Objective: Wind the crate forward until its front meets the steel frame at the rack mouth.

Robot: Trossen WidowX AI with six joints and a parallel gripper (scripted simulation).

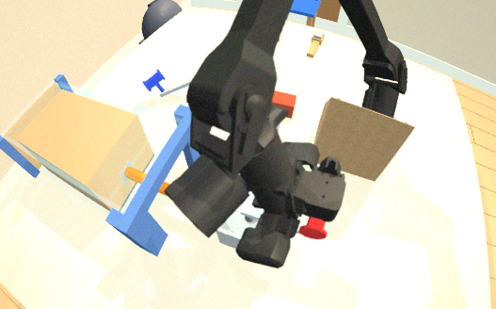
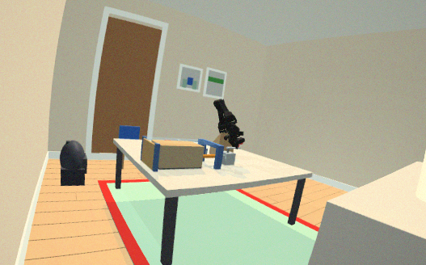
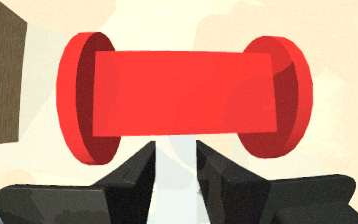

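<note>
My gripper tip is now 2 cm below the winch handle and 2 cm short of it. Round my gripper tip: grey winch (8 cm below, 6 cm ahead, 1 cm to the right); blue steel frame (24 cm ahead, 2 cm to the right, 1 cm below); red spool-shaped grip (5 cm above, 2 cm behind).
</note>
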